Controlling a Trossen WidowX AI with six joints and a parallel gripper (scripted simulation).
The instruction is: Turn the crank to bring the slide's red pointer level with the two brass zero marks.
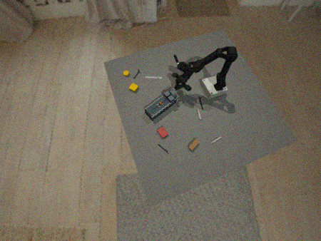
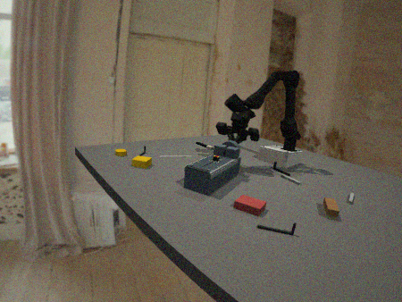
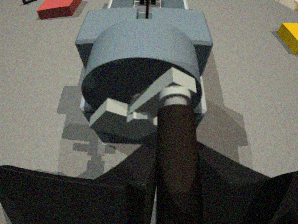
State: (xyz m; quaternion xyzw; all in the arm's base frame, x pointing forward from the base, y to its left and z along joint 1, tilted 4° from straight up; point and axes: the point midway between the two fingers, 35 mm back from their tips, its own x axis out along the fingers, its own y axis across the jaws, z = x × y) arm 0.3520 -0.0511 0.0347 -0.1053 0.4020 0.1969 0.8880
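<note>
Right now my gripper tip is 20 mm below the dark handle, 20 mm past it and 10 mm to the left of it. The rest, counted from my gripper tip: red pointer: 140 mm ahead, 90 mm to the left, 10 mm below; yellow block: 320 mm ahead, 140 mm to the right, 80 mm below; red block: 300 mm to the left, 180 mm ahead, 80 mm below.
</note>
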